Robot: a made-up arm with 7 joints.
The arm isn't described. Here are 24 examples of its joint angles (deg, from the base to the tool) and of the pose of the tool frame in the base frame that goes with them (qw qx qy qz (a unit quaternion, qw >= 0); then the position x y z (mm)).
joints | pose
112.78 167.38 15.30 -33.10 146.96 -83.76 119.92 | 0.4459 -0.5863 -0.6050 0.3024 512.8 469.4 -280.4
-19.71 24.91 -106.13 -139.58 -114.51 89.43 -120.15 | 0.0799 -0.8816 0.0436 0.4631 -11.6 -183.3 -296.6
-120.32 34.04 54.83 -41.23 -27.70 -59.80 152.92 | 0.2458 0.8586 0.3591 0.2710 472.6 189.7 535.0
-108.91 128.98 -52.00 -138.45 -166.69 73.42 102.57 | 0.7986 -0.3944 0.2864 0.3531 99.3 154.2 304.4
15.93 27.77 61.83 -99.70 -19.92 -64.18 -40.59 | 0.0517 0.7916 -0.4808 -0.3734 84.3 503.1 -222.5
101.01 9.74 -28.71 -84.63 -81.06 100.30 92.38 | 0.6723 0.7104 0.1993 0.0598 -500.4 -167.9 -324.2
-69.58 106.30 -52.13 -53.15 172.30 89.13 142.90 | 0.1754 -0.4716 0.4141 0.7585 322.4 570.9 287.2
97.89 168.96 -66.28 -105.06 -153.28 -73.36 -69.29 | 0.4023 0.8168 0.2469 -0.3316 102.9 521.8 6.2
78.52 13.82 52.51 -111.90 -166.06 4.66 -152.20 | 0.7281 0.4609 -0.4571 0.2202 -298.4 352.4 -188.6
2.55 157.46 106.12 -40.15 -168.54 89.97 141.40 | 0.7886 -0.4623 0.3612 0.1843 -35.8 58.2 737.1
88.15 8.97 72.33 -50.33 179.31 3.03 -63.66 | 0.0787 0.5527 -0.4214 0.7147 -699.8 168.5 -54.8
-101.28 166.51 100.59 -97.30 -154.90 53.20 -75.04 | 0.4084 -0.4132 0.1883 0.7918 -529.3 -30.1 -201.8
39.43 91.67 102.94 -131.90 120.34 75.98 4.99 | 0.8083 -0.0037 -0.4888 -0.3284 94.9 204.6 321.4
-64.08 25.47 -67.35 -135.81 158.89 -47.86 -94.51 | 0.5227 -0.4671 -0.6271 -0.3396 250.7 -260.7 -80.3
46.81 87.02 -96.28 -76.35 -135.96 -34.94 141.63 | 0.5598 -0.2348 0.6238 -0.4923 -427.3 443.6 -206.1
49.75 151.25 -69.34 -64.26 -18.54 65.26 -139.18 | 0.5181 0.4381 -0.7328 0.0518 196.4 615.7 234.4
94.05 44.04 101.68 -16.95 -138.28 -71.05 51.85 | 0.9173 0.0769 0.3726 0.1173 -642.0 355.0 200.6
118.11 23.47 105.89 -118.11 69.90 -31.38 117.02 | 0.4438 -0.1511 -0.8358 0.2859 -184.3 277.1 327.9
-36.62 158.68 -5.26 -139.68 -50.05 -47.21 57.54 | 0.1387 0.3353 0.0342 -0.9312 173.3 35.7 300.0
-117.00 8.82 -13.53 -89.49 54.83 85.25 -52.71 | 0.1510 0.1514 -0.6006 -0.7705 210.0 -349.7 440.3
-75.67 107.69 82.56 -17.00 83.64 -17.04 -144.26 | 0.2903 0.5662 -0.5090 0.5796 -69.9 700.0 289.0
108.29 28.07 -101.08 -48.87 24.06 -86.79 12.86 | 0.7846 -0.4000 -0.0331 0.4725 -648.7 -258.6 194.1
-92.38 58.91 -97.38 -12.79 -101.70 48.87 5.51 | 0.2016 -0.8798 -0.2815 0.3256 639.4 381.7 156.0
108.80 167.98 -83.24 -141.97 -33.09 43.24 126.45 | 0.6927 0.3075 0.6269 -0.1805 -24.1 322.4 87.5
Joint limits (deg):
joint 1: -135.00..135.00
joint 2: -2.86..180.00
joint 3: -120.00..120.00
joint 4: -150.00..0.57
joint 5: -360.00..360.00
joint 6: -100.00..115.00
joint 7: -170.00..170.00
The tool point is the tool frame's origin. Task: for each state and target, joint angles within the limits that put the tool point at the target. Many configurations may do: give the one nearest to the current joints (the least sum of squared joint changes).
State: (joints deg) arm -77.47 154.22 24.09 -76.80 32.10 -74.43 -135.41
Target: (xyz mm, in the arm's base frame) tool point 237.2 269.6 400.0
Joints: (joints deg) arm -51.33 127.91 -19.04 -103.85 32.10 -74.43 -135.41
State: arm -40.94 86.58 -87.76 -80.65 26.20 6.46 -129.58
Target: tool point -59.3 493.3 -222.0
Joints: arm -15.46 111.65 -113.72 -102.42 26.20 6.46 -129.58
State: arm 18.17 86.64 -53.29 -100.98 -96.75 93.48 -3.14
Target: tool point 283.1 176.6 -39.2
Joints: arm -9.31 104.44 -25.60 -141.79 -96.75 93.48 -3.14
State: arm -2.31 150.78 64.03 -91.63 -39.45 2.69 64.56
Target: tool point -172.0 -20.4 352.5
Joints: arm -29.32 127.66 87.29 -131.88 -39.45 2.69 64.56
